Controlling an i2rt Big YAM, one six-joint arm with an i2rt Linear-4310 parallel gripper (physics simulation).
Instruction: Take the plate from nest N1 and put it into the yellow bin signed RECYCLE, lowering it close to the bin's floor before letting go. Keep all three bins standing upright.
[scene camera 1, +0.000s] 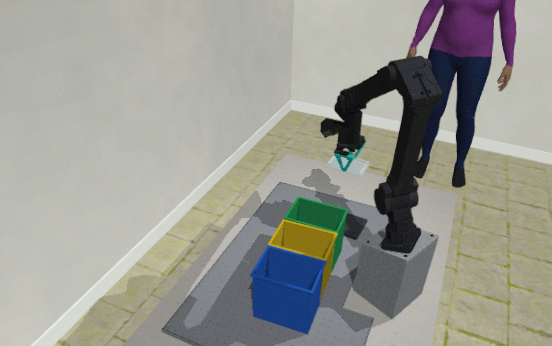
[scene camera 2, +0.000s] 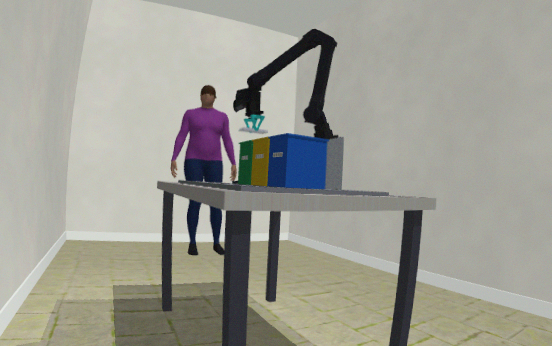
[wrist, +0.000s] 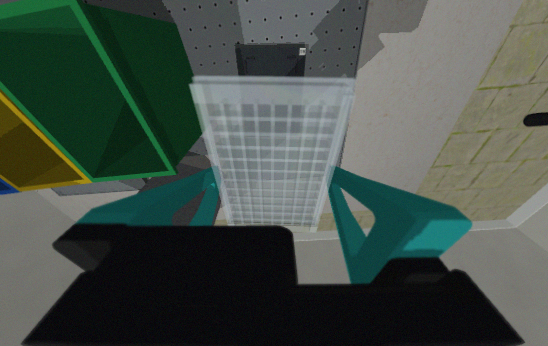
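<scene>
A clear gridded plate is level between the teal fingers of my gripper. The gripper is shut on its two long sides and holds it in the air, higher than the bin rims, beyond the green bin. The dark nest lies empty on the mat, with a small label at its corner. The yellow bin stands upright between the other two; its label is too small to read.
The green bin and the blue bin stand upright on either side of the yellow one. The grey arm pedestal stands beside the row. A person stands behind the table.
</scene>
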